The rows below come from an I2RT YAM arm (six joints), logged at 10 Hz.
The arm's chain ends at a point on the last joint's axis. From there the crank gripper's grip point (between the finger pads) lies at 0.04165 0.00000 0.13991 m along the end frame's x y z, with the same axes.
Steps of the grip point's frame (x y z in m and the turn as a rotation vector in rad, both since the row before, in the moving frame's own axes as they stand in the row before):
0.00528, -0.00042, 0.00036, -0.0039, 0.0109, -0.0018
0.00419, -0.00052, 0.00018, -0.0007, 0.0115, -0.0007
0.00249, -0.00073, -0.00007, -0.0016, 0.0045, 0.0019
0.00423, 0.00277, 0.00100, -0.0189, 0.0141, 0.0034
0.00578, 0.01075, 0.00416, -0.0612, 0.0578, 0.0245
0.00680, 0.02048, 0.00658, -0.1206, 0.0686, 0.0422
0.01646, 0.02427, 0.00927, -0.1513, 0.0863, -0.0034
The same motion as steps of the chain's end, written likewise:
0.00376, -0.00089, 0.00082, -0.0039, 0.0109, -0.0018
0.00258, -0.00059, 0.00067, -0.0007, 0.0115, -0.0007
0.00186, -0.00103, 0.00012, -0.0016, 0.0045, 0.0019
0.00227, -0.00001, 0.00163, -0.0189, 0.0141, 0.0034
-0.00211, 0.00115, 0.00709, -0.0612, 0.0578, 0.0245
-0.00227, 0.00188, 0.01088, -0.1206, 0.0686, 0.0422
0.00457, 0.00364, 0.01495, -0.1513, 0.0863, -0.0034

